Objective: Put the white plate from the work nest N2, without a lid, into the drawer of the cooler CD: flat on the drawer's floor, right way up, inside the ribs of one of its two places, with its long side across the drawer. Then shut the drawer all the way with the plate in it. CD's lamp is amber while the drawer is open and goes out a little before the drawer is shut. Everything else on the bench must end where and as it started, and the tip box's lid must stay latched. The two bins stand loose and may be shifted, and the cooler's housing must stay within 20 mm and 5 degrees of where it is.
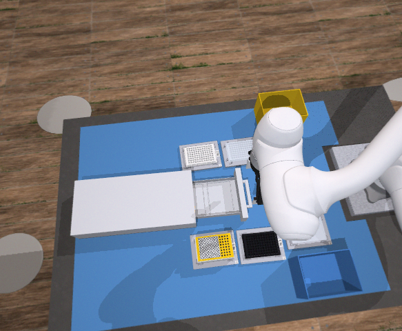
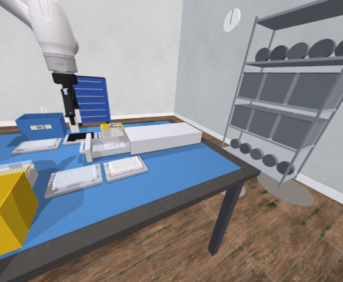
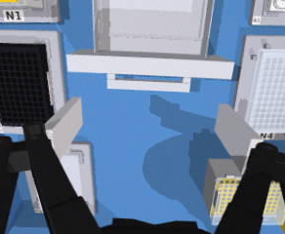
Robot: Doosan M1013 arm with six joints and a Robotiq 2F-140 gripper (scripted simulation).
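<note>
Right now my hand is 210 mm to the left of the white plate, 140 mm short of it and 140 mm above it. Also, from my hand: black plate 190 mm to the left, 140 mm below, 10 mm ahead; drawer 140 mm ahead, 130 mm below, 20 mm to the right; yellow tip box 170 mm ahead, 160 mm to the left, 100 mm below.
</note>
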